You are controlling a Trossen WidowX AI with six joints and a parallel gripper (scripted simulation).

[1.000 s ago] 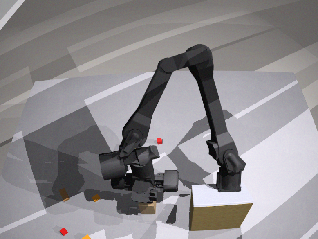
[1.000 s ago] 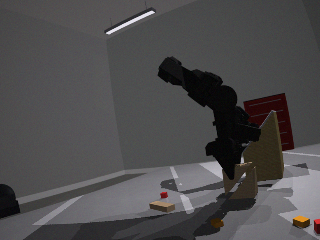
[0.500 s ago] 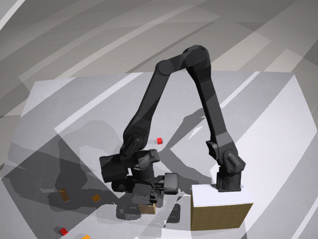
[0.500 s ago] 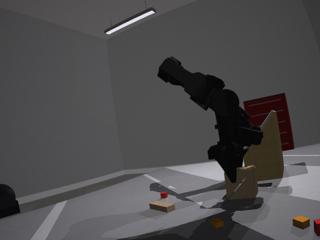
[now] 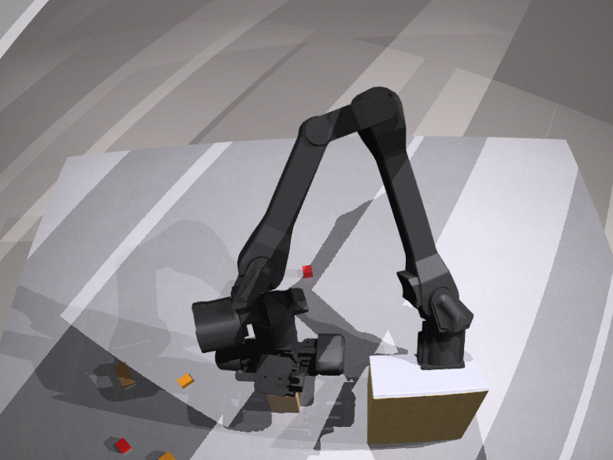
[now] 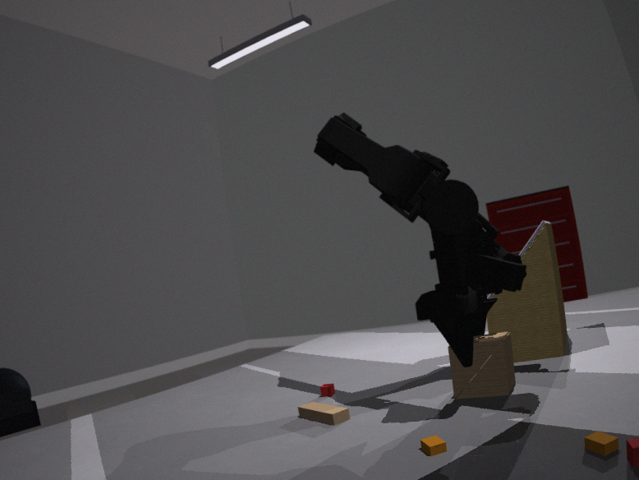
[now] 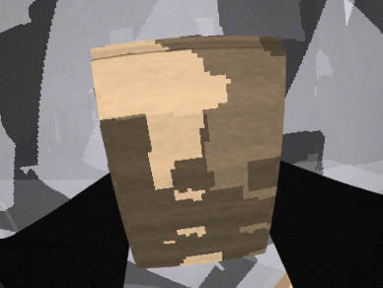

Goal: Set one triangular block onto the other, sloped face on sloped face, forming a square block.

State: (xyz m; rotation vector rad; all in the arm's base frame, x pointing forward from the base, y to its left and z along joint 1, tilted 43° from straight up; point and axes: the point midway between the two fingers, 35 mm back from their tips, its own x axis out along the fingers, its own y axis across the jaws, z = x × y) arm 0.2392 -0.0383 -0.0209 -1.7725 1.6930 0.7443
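The tan triangular block is 10 mm to the right of my gripper tip and 10 mm above it. Round my gripper tip: tan brick 300 mm ahead, 40 mm below, 10 mm to the left.
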